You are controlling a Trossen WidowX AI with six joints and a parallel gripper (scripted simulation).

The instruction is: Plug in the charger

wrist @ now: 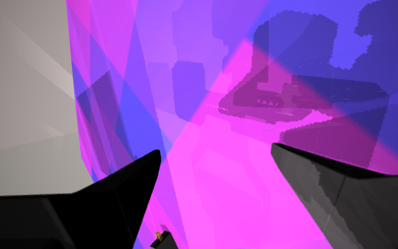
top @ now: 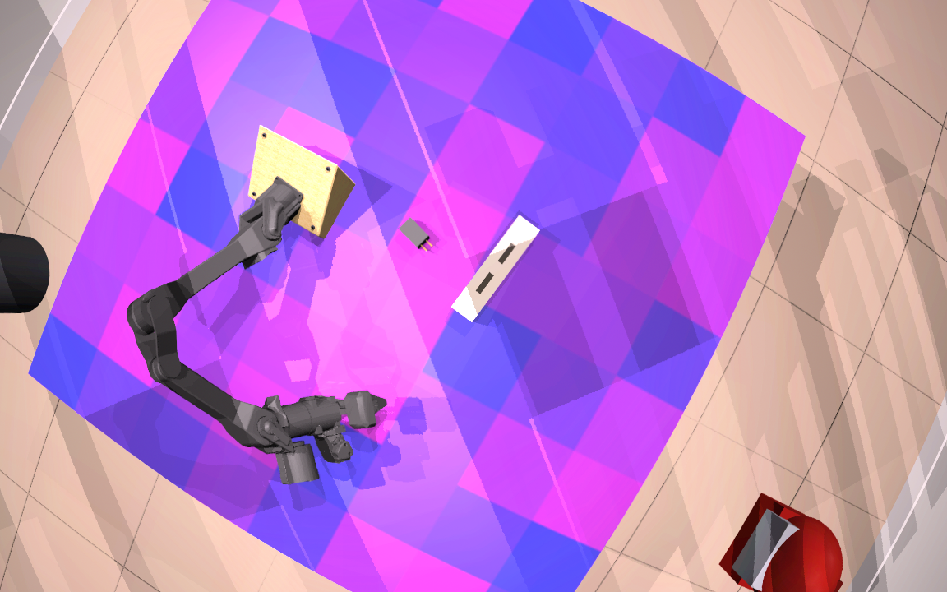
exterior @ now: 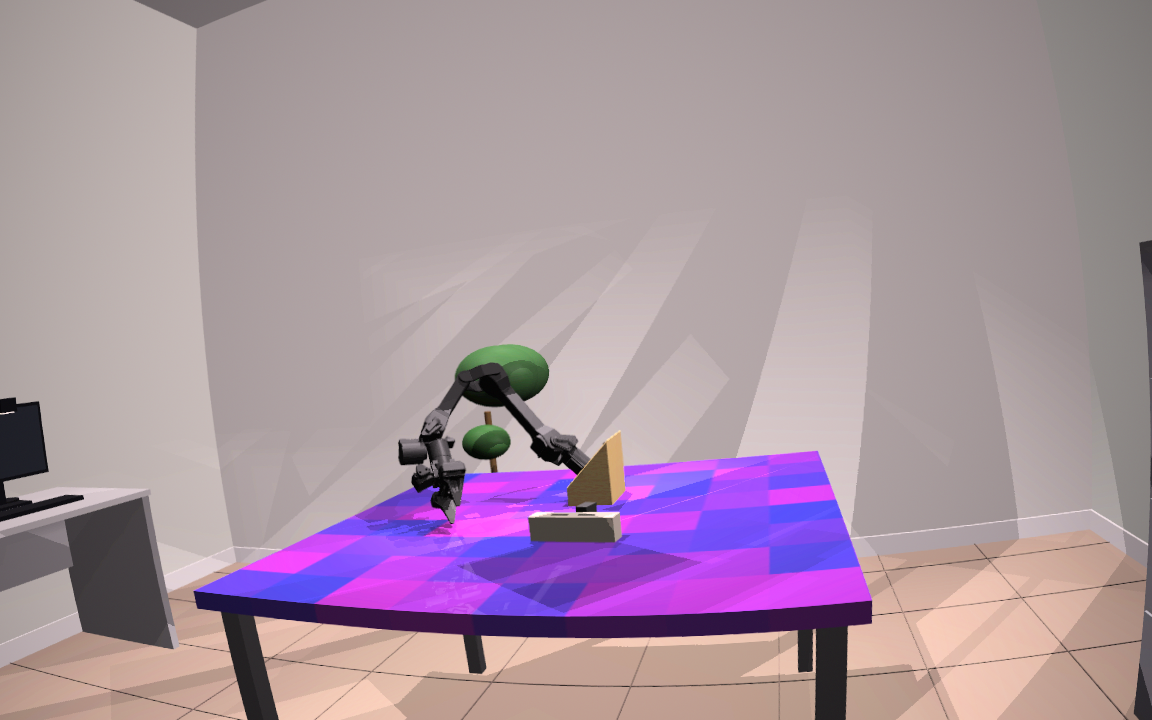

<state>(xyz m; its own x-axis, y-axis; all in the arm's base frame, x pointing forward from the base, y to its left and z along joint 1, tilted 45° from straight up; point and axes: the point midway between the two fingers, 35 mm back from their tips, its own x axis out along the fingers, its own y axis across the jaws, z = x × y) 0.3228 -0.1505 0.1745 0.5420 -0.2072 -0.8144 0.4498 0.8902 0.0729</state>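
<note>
Right now the two-prong charger is 10 cm behind my gripper tip, 29 cm to the left of it and 2 cm below it.
</note>
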